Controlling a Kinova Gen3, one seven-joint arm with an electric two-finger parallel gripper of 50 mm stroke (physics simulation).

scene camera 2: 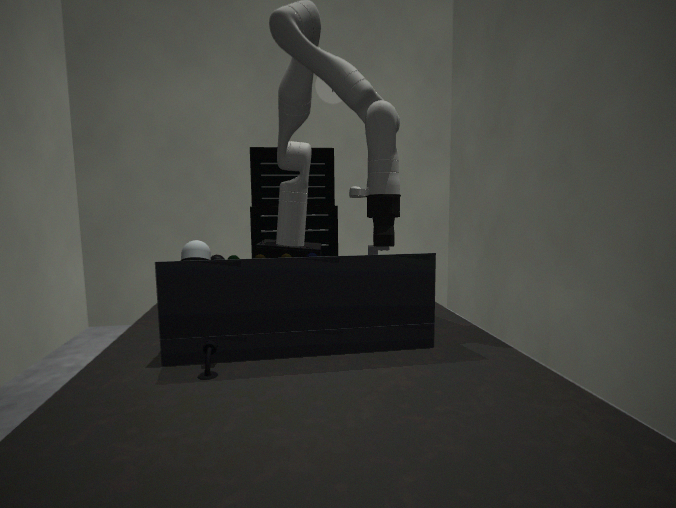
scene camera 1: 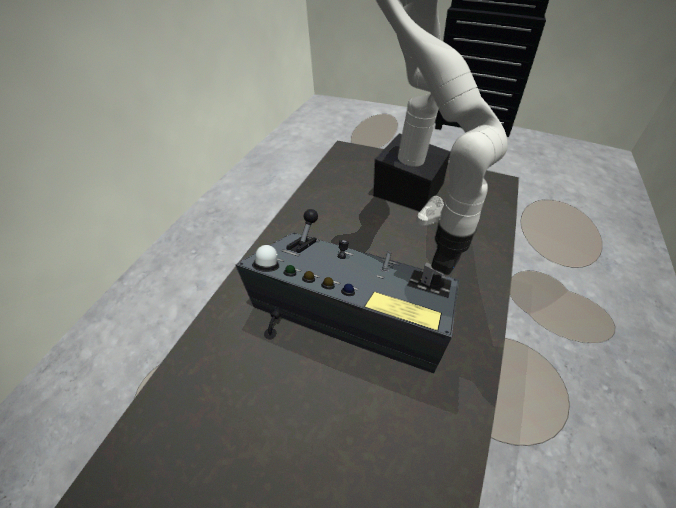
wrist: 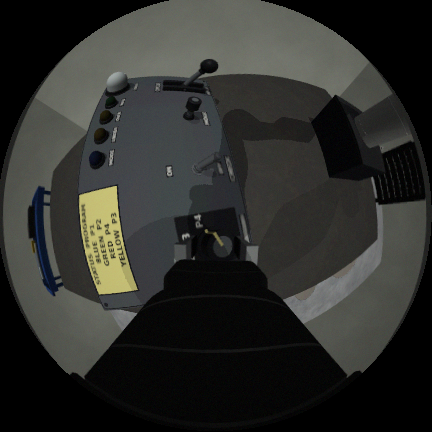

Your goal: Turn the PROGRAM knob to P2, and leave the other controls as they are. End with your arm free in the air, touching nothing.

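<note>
The black PROGRAM knob sits on a dark dial plate at the panel's right end. Its yellow pointer line points toward the P4 label. A 3 shows beside P4; the P1 and P2 labels are hidden. My gripper is open and points down, low over the dial plate. In the wrist view its fingers stand on either side of the knob, with gaps. Whether they touch the plate or knob cannot be told. Its body hides much of the plate.
The control panel also bears a ball-ended lever, a small black joystick, a metal toggle close beside the gripper, a white dome, coloured buttons and a yellow status chart.
</note>
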